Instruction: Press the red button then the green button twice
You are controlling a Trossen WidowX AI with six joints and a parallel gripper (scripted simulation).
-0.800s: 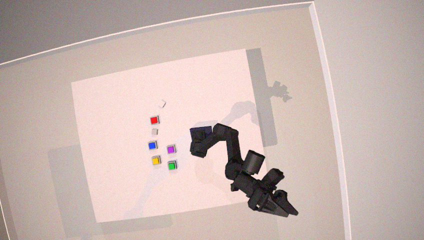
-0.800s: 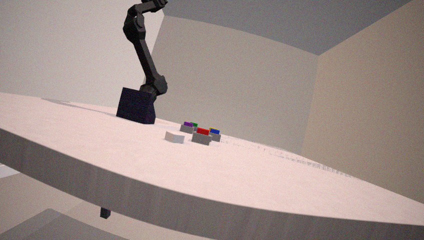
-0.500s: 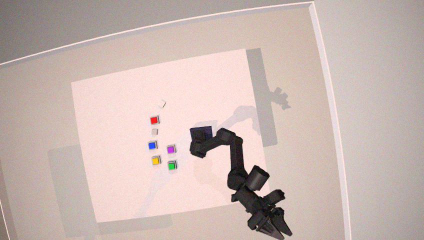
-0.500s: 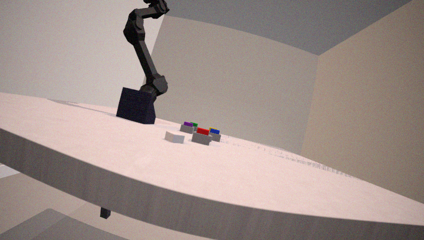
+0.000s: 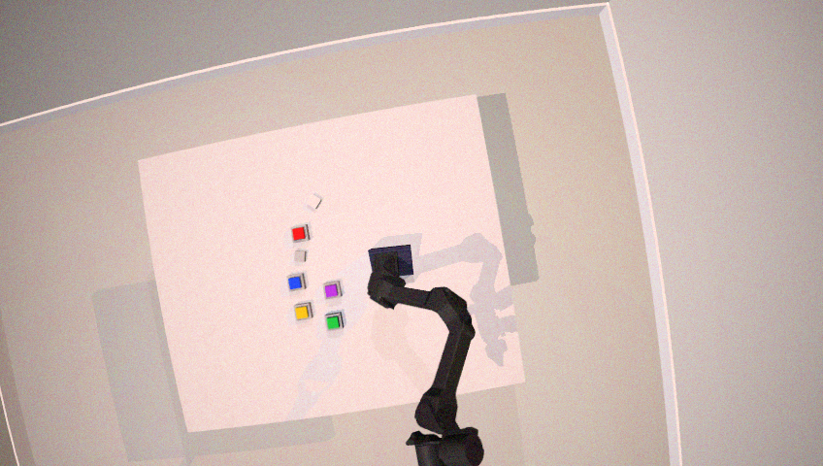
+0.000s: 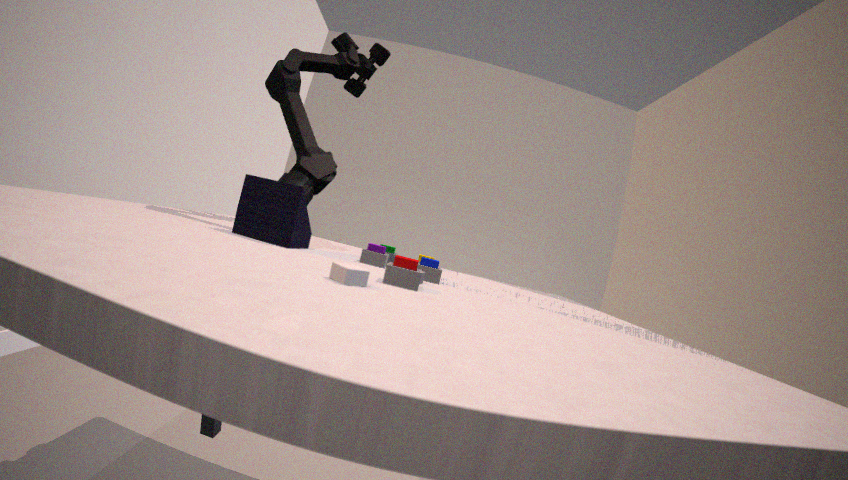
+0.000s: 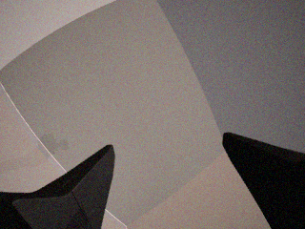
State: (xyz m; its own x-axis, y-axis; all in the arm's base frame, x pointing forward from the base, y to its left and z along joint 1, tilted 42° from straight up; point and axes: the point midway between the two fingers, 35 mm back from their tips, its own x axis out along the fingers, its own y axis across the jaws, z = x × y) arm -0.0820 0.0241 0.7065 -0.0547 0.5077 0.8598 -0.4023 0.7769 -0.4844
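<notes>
Right now my gripper tip is 32 cm short of the red button, 64 cm to the left of it and 57 cm above it. Round my gripper tip: yellow button 34 cm ahead, 40 cm to the right, 57 cm below; then purple button 25 cm ahead, 45 cm to the right, 57 cm below; then green button 25 cm ahead, 36 cm to the right, 57 cm below.
</notes>
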